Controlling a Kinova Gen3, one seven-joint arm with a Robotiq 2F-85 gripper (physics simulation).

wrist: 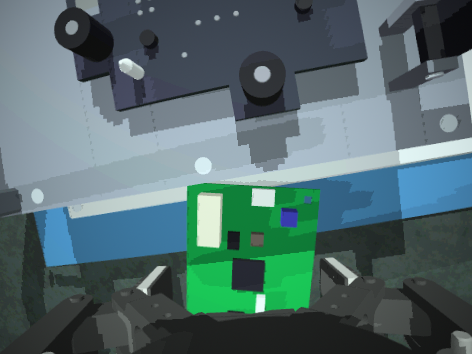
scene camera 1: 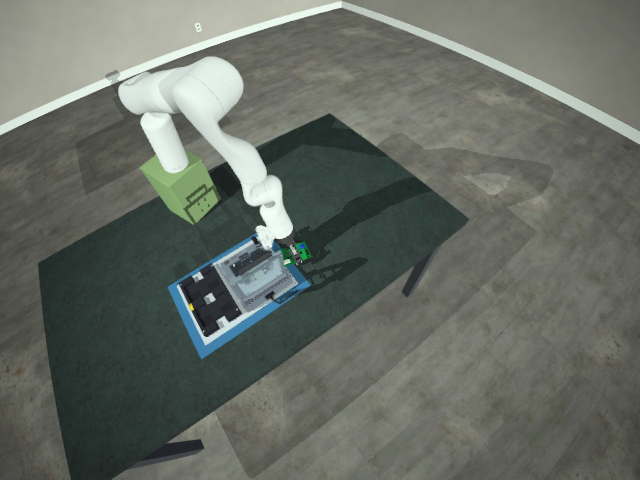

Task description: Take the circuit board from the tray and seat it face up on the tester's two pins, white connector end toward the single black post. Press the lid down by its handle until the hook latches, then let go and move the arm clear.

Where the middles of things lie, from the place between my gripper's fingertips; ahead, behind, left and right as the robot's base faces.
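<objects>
Green circuit board (wrist: 250, 249): my gripper is right at it. Clear tester lid (scene camera 1: 258, 273): 180 mm above my hand, 110 mm ahead of it, 140 mm to the right of it. Going by their middles, the green circuit board is the nearest to my gripper of the things named here.
</objects>
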